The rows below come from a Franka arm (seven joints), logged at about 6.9 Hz.
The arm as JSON. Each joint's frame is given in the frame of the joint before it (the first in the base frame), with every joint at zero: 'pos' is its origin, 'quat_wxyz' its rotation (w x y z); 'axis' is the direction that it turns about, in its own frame. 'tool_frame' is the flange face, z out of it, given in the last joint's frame.
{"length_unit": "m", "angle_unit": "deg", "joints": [
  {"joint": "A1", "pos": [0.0, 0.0, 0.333], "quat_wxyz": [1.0, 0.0, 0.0, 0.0], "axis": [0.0, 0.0, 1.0]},
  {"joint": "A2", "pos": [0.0, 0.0, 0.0], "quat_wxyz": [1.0, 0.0, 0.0, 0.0], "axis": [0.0, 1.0, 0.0]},
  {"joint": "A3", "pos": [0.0, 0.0, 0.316], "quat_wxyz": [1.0, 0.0, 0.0, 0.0], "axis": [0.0, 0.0, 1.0]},
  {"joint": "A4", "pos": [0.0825, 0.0, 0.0], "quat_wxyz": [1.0, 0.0, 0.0, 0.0], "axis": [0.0, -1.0, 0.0]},
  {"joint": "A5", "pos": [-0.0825, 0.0, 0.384], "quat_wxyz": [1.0, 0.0, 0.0, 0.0], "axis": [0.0, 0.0, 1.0]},
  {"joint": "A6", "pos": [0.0, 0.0, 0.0], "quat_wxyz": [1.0, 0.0, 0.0, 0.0], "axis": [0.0, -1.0, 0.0]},
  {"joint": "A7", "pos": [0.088, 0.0, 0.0], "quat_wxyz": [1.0, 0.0, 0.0, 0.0], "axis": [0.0, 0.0, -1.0]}
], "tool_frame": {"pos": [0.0, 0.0, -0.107], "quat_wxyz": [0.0, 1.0, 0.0, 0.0]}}
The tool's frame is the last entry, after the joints.
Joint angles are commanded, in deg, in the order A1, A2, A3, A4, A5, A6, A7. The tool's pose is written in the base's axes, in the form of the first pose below.
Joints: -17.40, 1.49, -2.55, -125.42, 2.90, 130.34, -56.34
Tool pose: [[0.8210, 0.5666, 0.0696], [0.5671, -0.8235, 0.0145], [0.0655, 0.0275, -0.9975]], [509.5, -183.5, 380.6]
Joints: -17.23, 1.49, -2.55, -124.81, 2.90, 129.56, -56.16
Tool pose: [[0.8210, 0.5670, 0.0669], [0.5673, -0.8233, 0.0162], [0.0642, 0.0247, -0.9976]], [511.4, -182.4, 384.1]
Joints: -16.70, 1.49, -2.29, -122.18, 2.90, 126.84, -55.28
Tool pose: [[0.8208, 0.5674, 0.0657], [0.5675, -0.8232, 0.0191], [0.0649, 0.0216, -0.9977]], [520.5, -177.3, 400.6]
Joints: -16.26, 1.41, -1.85, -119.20, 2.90, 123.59, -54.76
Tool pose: [[0.8160, 0.5746, 0.0628], [0.5744, -0.8182, 0.0230], [0.0646, 0.0173, -0.9978]], [529.3, -170.9, 420.1]
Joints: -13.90, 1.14, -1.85, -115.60, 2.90, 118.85, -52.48
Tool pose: [[0.8140, 0.5789, 0.0478], [0.5781, -0.8154, 0.0319], [0.0574, 0.0017, -0.9983]], [540.4, -149.6, 444.6]
